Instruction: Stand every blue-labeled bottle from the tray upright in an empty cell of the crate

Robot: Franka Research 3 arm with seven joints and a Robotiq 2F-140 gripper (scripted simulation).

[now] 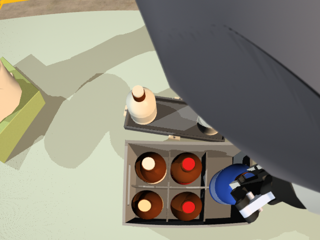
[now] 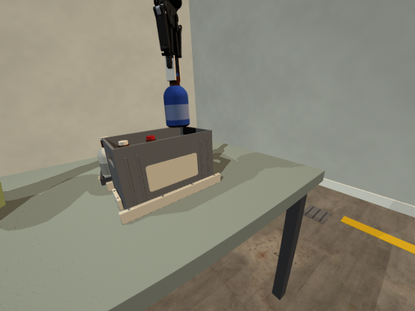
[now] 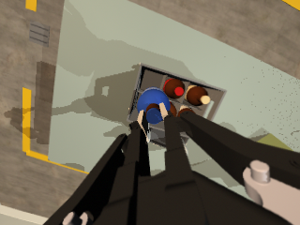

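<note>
Right now my hand is 9 cm above the blue-labeled bottle. Also, from my hand: grey crate: 7 cm behind, 27 cm below; then cream-labeled bottle: 19 cm behind, 21 cm to the left, 27 cm below; then dark tray: 10 cm behind, 20 cm to the left, 34 cm below.
</note>
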